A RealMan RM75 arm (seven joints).
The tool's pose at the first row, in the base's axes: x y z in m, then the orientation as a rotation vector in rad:
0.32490 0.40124 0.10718 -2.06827 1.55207 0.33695
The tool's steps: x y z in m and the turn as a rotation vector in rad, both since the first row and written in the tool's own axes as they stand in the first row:
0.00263 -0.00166 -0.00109 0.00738 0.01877 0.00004
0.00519 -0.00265 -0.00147 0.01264 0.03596 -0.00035
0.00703 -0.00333 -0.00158 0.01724 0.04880 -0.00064
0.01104 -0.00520 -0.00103 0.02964 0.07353 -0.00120
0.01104 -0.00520 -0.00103 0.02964 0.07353 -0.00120
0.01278 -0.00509 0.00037 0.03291 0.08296 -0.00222
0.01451 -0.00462 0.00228 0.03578 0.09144 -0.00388
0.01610 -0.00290 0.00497 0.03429 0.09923 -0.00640
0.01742 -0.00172 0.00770 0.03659 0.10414 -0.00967
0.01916 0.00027 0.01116 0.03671 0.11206 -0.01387
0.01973 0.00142 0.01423 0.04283 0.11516 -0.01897
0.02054 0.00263 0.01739 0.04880 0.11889 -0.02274
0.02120 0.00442 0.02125 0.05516 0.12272 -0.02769
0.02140 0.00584 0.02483 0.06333 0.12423 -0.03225
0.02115 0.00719 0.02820 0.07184 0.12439 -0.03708
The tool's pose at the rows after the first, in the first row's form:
0.32716 0.39884 0.10722 -2.07140 1.56203 0.31222
0.32884 0.39675 0.10653 -2.07558 1.57081 0.29059
0.33004 0.39533 0.10589 -2.07809 1.57722 0.27382
0.33311 0.39275 0.10394 -2.07994 1.58887 0.23845
0.33311 0.39275 0.10394 -2.07994 1.58887 0.23845
0.33371 0.39208 0.10189 -2.08228 1.59260 0.22584
0.33401 0.39163 0.09933 -2.08493 1.59513 0.21427
0.33318 0.39146 0.09586 -2.09129 1.59699 0.20666
0.33278 0.39164 0.09264 -2.09393 1.59580 0.19856
0.33183 0.39172 0.08839 -2.10024 1.59560 0.18884
0.33127 0.39270 0.08526 -2.10033 1.59075 0.17877
0.33073 0.39352 0.08193 -2.09984 1.58772 0.16869
0.32968 0.39474 0.07793 -2.09987 1.58336 0.15776
0.32880 0.39625 0.07449 -2.09717 1.57785 0.14790
0.32783 0.39802 0.07147 -2.09379 1.57123 0.13907

